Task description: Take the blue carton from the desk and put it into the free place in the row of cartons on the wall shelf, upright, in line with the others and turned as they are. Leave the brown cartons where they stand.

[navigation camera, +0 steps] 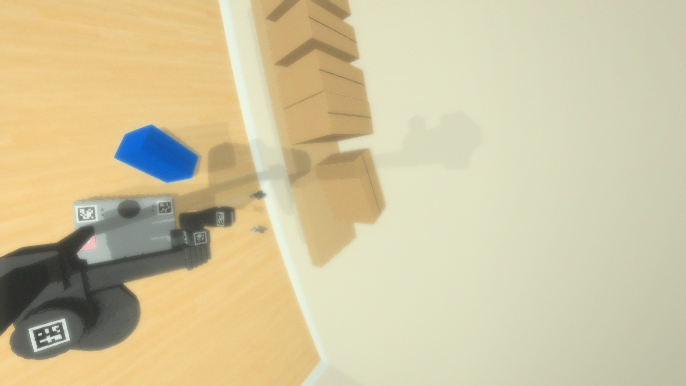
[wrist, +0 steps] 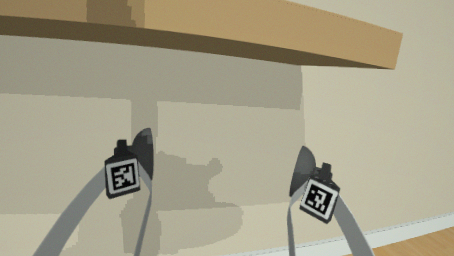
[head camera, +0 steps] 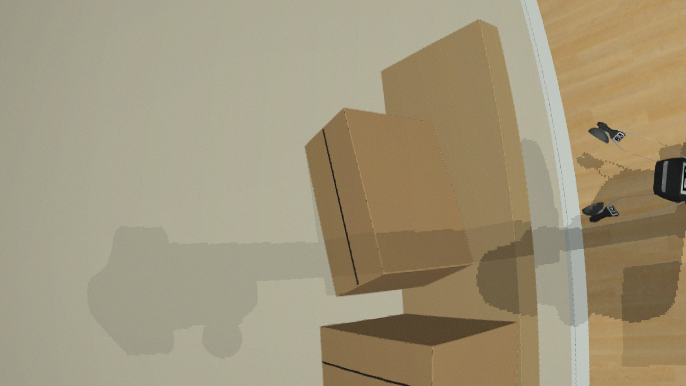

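Note:
The blue carton (navigation camera: 157,155) appears to lie on the wooden floor between the robot's base and the wall, in the navigation view. My gripper (head camera: 596,171) (navigation camera: 259,212) (wrist: 224,154) is open, its fingers apart with no carton between them. It is in front of the wall, and in the wrist view the shelf's edge is above the fingertips. The wall shelf (head camera: 445,75) (navigation camera: 322,245) (wrist: 260,27) bears brown cartons. The end brown carton (head camera: 405,190) (navigation camera: 345,187) stands turned askew, with a narrow gap to its neighbour (head camera: 375,350) (navigation camera: 307,120). The desk does not show.
More brown cartons (navigation camera: 300,77) (navigation camera: 295,35) continue the row towards the top of the navigation view. The robot's grey base (navigation camera: 152,225) and dark arm (navigation camera: 140,270) are at the left there. A white skirting strip (head camera: 560,125) (navigation camera: 280,245) runs along the foot of the wall.

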